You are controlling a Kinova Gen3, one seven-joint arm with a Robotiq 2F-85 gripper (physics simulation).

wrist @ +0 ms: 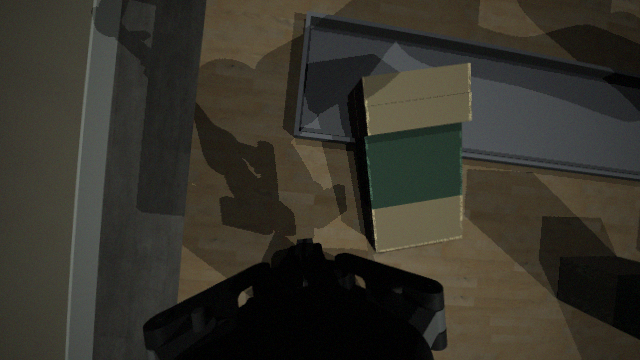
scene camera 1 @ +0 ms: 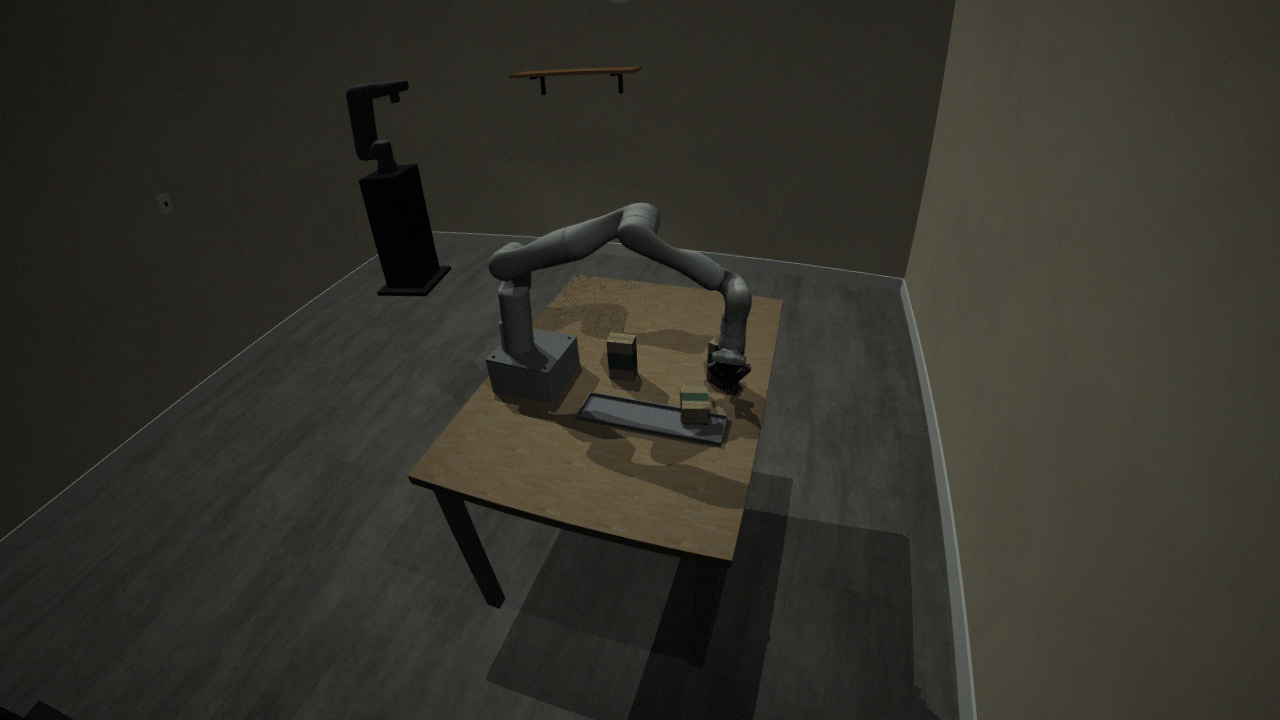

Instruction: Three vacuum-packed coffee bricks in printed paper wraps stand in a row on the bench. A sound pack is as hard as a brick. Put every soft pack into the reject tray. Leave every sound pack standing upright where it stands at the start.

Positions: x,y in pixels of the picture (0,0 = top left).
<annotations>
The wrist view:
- my gripper: 306,249
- grey reject tray: 521,111
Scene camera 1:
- my gripper: 727,390
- grey reject tray: 634,414
</annotations>
